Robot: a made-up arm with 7 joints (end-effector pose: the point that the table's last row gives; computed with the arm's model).
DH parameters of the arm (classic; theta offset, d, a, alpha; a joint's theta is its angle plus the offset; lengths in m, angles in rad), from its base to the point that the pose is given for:
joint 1: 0 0.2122 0 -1.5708
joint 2: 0 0 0 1.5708
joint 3: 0 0.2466 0.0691 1.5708
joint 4: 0 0 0.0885 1.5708
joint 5: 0 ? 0 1.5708
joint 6: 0 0 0.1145 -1.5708
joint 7: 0 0.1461 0 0
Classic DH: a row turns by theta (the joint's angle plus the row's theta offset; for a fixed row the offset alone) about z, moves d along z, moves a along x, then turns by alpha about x.
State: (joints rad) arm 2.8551 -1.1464 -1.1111 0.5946 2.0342 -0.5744 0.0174
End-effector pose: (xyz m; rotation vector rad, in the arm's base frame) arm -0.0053 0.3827 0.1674 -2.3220 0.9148 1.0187
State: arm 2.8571 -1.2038 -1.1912 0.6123 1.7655 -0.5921 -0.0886
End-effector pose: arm 0.0431 0.4135 0.1585 -2.2650 0.6763 0.8302
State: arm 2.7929 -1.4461 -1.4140 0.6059 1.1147 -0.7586 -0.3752
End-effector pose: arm 0.1697 0.4349 0.1197 -2.1513 0.2996 0.2698
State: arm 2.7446 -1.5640 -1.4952 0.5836 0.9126 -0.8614 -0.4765
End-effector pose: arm 0.2042 0.4211 0.1007 -2.1323 0.2519 0.0770
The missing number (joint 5, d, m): 0.3909
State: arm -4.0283 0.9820 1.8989 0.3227 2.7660 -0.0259 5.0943
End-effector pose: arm -0.0204 -0.3237 0.0884 0.7856 2.0752 -1.0122
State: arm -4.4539 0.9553 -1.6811 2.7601 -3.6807 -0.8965 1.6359
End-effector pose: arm 0.1564 0.4601 0.6524 0.0701 0.9484 0.5800
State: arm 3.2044 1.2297 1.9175 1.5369 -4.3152 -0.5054 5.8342
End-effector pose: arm -0.1924 -0.5679 0.3279 0.8627 1.7464 -1.2412
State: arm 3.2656 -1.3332 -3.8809 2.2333 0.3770 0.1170 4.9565
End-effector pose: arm 0.7975 -0.1936 0.1243 1.7580 1.2347 0.4733
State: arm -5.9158 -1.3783 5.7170 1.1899 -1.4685 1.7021 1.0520
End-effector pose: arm 0.0986 -0.4199 0.6066 1.6485 -1.9887 1.0608
